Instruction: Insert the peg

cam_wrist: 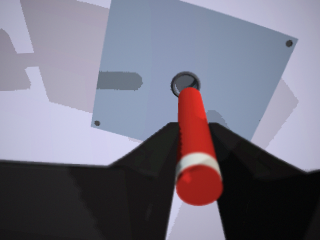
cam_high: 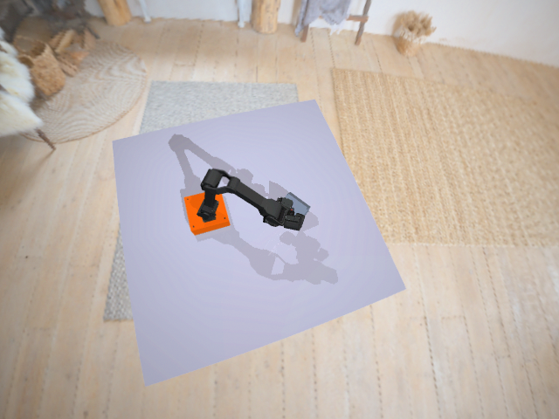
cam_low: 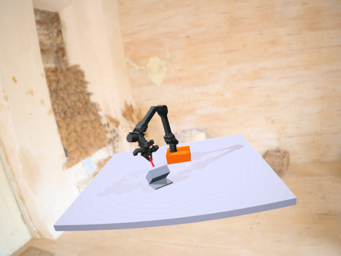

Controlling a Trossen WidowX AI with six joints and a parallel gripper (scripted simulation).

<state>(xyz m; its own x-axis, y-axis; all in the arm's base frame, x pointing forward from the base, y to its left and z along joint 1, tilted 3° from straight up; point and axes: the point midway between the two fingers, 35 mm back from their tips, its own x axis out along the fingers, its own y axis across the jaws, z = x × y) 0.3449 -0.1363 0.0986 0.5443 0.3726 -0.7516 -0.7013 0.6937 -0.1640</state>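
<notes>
Right now my gripper tip is 8 cm above the sloped panel, 5 cm short of it and 3 cm to the right of it. The rest, counted from my gripper tip: flat foot plate 14 cm below, 7 cm ahead, 4 cm to the left; then red peg 1 cm behind, 1 cm above.
</notes>
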